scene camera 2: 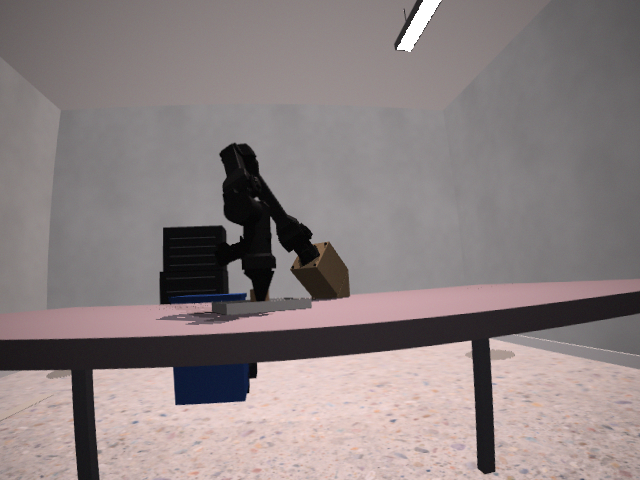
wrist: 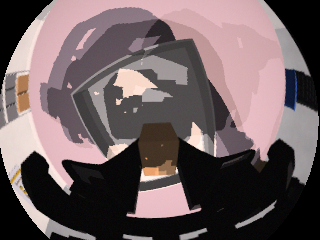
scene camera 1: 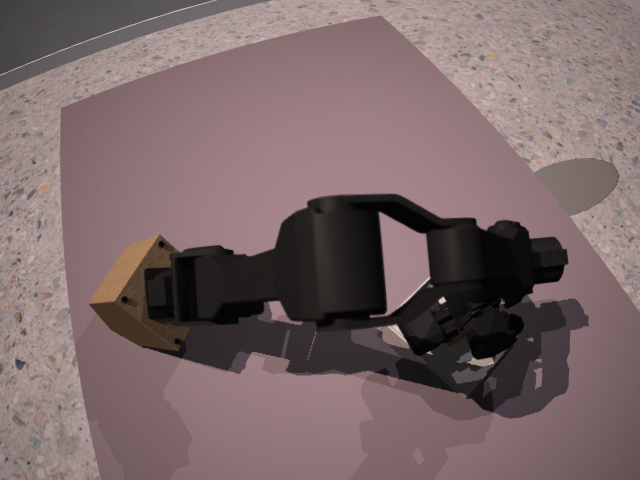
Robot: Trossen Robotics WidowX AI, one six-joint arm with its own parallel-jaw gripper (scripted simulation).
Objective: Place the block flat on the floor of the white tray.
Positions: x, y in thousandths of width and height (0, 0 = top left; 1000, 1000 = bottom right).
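You'd find my gripper (scene camera 1: 704, 693) there, and in scene camera 2 it's visible too, my gripper (scene camera 2: 407, 639). The wrist view has both my gripper (wrist: 492, 581) and a brown block (wrist: 495, 602).
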